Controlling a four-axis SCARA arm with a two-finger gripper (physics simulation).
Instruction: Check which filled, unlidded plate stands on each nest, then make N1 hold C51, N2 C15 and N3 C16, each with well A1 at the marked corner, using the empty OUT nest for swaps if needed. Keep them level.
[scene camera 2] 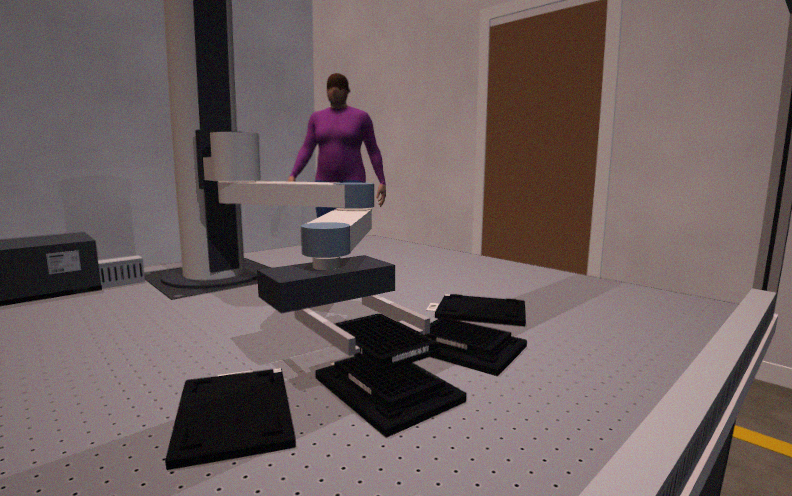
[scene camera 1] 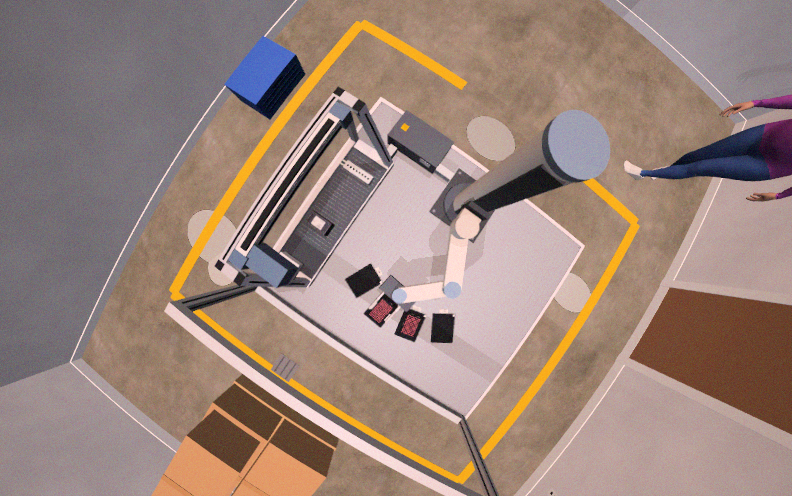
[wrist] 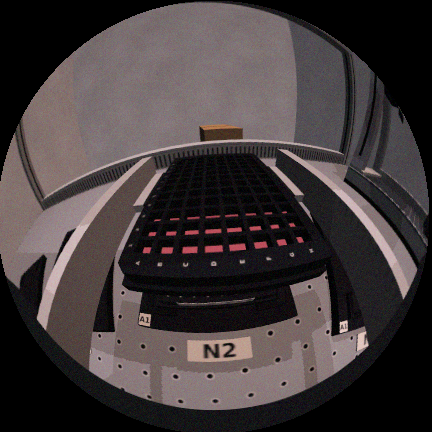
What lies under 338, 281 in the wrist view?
A nest N3.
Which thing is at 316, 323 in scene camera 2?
The gripper.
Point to a plate C16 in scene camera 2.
At 459, 336
